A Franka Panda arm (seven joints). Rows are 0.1 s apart.
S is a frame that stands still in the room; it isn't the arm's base.
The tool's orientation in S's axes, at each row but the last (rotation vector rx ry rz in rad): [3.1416, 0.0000, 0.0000]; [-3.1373, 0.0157, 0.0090]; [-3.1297, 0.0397, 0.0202]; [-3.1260, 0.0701, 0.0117]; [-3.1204, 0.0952, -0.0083]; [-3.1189, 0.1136, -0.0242]
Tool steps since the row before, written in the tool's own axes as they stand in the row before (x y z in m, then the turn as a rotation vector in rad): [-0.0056, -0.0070, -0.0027, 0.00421, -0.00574, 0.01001]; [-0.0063, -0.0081, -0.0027, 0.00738, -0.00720, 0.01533]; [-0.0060, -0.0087, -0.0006, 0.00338, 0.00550, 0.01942]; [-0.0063, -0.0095, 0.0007, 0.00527, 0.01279, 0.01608]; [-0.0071, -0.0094, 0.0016, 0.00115, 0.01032, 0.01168]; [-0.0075, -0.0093, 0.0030, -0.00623, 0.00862, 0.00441]
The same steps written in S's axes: [-0.0056, 0.0070, 0.0027, 0.00421, 0.00574, -0.01001]; [-0.0062, 0.0082, 0.0028, 0.00736, 0.00719, -0.01534]; [-0.0058, 0.0088, 0.0008, 0.00299, -0.00536, -0.01952]; [-0.0059, 0.0098, -0.0005, 0.00458, -0.01277, -0.01631]; [-0.0065, 0.0098, -0.0014, 0.00059, -0.01014, -0.01188]; [-0.0068, 0.0099, -0.0029, -0.00677, -0.00805, -0.00468]
